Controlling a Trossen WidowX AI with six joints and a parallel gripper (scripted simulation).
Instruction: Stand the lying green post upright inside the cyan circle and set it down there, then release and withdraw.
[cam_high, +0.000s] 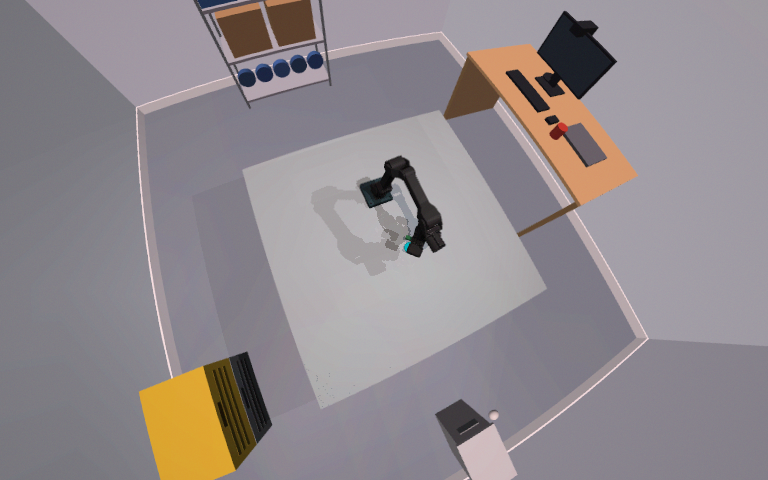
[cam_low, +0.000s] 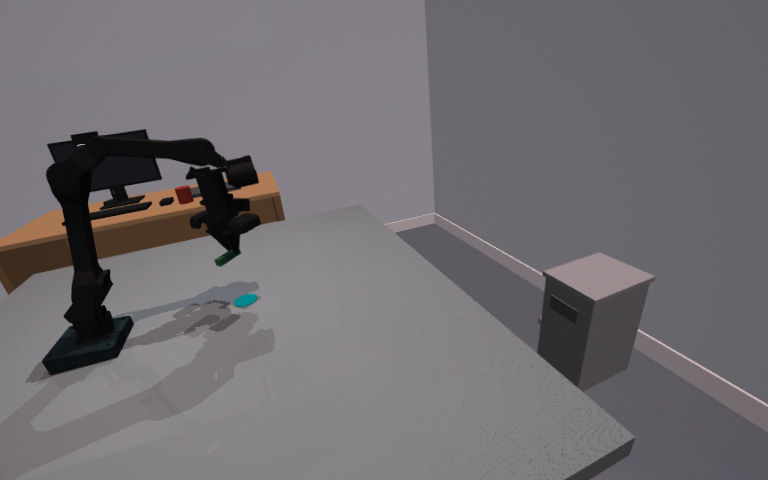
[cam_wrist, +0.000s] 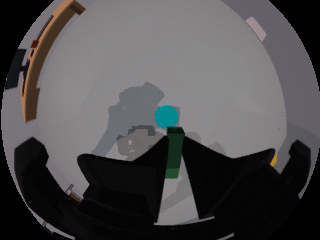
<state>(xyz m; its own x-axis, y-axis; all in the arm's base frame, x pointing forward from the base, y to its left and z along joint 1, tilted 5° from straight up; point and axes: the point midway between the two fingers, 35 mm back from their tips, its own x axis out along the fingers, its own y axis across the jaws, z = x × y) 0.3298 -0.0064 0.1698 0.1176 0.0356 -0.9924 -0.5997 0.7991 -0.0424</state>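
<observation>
Now: gripper tip 1 cm past the cyan circle and 14 cm above it. Also, from my gripper tip: green post (2 cm behind, 1 cm to the right).
</observation>
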